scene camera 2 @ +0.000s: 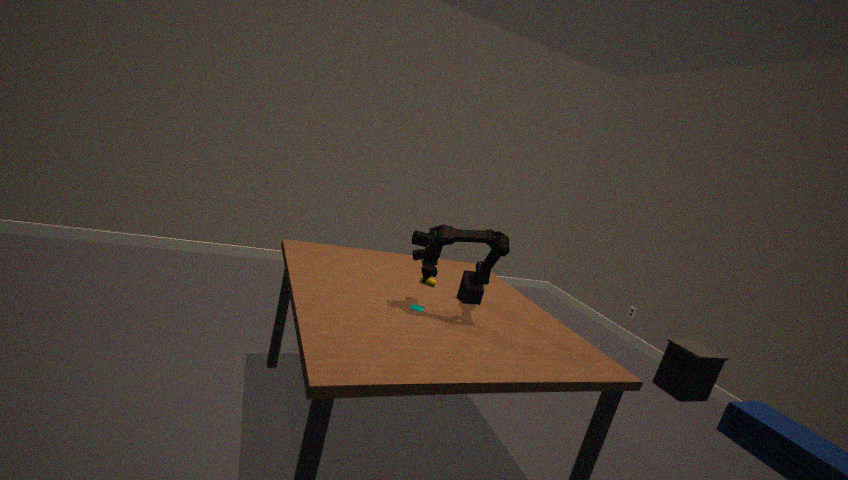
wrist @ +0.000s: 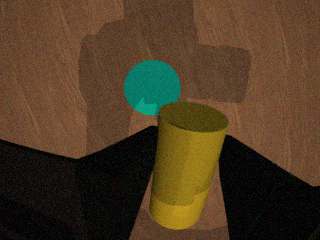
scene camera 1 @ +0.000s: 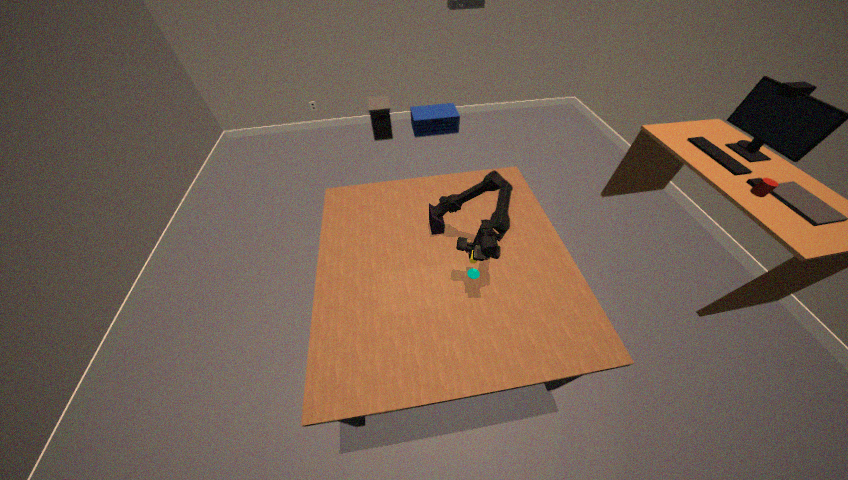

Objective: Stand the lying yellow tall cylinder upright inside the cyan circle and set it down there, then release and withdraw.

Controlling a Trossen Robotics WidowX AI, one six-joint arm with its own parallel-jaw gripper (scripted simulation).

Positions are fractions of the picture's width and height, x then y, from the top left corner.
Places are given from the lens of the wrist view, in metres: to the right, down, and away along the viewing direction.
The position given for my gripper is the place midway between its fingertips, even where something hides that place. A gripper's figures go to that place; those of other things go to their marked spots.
my gripper (wrist: 0.59, 0.58): 0.01, 0.01, 0.10
yellow cylinder (wrist: 0.60, 0.56): 0.01, 0.01, 0.08
cyan circle (wrist: 0.47, 0.36): -0.01, -0.03, 0.22
The marked spots on the yellow cylinder and the cyan circle are 0.14 m apart.
